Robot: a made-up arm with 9 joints. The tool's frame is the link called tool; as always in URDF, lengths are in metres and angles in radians.
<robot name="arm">
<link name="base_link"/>
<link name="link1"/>
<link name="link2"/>
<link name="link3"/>
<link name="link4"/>
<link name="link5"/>
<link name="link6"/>
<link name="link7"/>
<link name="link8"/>
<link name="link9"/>
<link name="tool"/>
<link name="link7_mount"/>
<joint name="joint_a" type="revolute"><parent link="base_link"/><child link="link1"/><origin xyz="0.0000 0.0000 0.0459" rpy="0.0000 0.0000 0.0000"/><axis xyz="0 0 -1"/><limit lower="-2.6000" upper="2.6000" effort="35" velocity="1.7"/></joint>
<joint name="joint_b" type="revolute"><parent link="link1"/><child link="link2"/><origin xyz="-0.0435 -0.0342 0.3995" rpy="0.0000 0.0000 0.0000"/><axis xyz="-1 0 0"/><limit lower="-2.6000" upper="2.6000" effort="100" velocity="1"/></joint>
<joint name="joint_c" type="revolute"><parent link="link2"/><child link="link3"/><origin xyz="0.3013 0.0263 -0.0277" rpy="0.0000 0.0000 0.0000"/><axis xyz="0 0 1"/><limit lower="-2.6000" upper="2.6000" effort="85" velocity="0.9"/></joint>
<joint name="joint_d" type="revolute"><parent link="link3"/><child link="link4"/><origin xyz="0.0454 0.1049 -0.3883" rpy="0.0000 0.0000 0.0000"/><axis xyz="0 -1 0"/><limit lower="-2.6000" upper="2.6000" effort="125" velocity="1.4"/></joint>
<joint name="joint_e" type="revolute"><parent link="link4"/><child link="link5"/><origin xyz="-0.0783 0.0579 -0.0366" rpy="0.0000 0.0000 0.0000"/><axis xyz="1 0 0"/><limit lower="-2.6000" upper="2.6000" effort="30" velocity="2.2"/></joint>
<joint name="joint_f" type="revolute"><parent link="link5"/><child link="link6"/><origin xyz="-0.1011 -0.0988 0.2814" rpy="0.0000 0.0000 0.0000"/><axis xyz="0 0 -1"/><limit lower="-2.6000" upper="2.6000" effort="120" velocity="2.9"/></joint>
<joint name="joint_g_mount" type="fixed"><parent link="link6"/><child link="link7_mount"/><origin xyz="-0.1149 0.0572 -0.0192" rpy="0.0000 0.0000 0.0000"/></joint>
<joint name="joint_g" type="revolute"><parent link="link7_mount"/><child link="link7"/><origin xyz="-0.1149 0.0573 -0.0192" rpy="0.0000 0.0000 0.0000"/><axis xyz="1 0 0"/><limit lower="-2.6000" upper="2.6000" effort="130" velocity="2.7"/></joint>
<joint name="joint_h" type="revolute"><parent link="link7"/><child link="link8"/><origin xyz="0.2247 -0.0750 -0.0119" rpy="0.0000 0.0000 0.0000"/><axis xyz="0 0 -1"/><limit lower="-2.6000" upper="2.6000" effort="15" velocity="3"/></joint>
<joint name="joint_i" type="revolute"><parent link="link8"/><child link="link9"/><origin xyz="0.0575 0.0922 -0.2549" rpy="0.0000 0.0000 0.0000"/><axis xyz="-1 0 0"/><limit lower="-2.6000" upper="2.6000" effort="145" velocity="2"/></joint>
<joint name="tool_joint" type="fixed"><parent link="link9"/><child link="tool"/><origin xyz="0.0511 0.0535 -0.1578" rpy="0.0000 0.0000 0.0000"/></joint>
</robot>
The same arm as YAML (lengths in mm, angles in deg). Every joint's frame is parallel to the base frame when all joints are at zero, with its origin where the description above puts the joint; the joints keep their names.
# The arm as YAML. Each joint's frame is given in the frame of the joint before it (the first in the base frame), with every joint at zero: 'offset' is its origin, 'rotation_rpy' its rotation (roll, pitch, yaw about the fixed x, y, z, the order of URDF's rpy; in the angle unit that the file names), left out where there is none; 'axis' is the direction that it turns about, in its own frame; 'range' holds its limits. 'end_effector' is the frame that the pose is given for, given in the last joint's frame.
length_unit: mm
angle_unit: deg
chain:
  - id: joint_a
    offset: [0.0, 0.0, 45.9]
    axis: "-z"
    range: [-148.97, 148.97]
  - id: joint_b
    offset: [-43.5, -34.2, 399.5]
    axis: "-x"
    range: [-148.97, 148.97]
  - id: joint_c
    offset: [301.3, 26.3, -27.7]
    axis: "+z"
    range: [-148.97, 148.97]
  - id: joint_d
    offset: [45.4, 104.9, -388.3]
    axis: "-y"
    range: [-148.97, 148.97]
  - id: joint_e
    offset: [-78.3, 57.9, -36.6]
    axis: "+x"
    range: [-148.97, 148.97]
  - id: joint_f
    offset: [-101.1, -98.8, 281.4]
    axis: "-z"
    range: [-148.97, 148.97]
  - id: joint_g
    offset: [-229.8, 114.5, -38.4]
    axis: "+x"
    range: [-148.97, 148.97]
  - id: joint_h
    offset: [224.7, -75.0, -11.9]
    axis: "-z"
    range: [-148.97, 148.97]
  - id: joint_i
    offset: [57.5, 92.2, -254.9]
    axis: "-x"
    range: [-148.97, 148.97]
end_effector:
  offset: [51.1, 53.5, -157.8]

